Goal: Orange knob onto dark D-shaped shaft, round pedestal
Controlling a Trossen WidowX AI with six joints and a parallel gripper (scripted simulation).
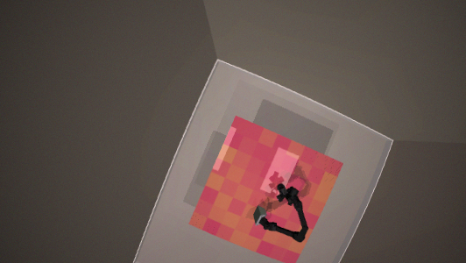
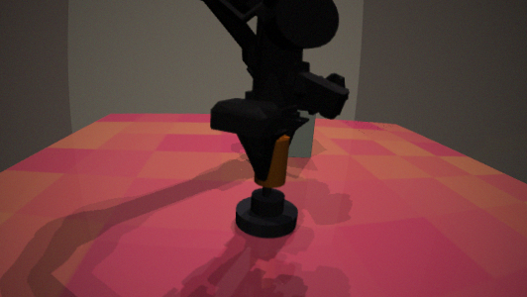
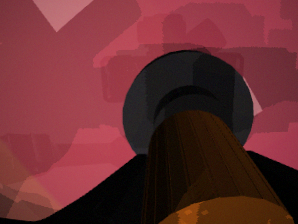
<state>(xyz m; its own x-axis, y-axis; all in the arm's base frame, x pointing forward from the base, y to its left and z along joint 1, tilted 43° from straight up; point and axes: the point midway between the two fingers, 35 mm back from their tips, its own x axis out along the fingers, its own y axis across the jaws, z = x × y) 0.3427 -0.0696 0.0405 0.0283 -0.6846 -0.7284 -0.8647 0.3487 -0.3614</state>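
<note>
Now: the orange knob 2 cm above my gripper tip. Round my gripper tip: dark pedestal (4 cm below).
</note>
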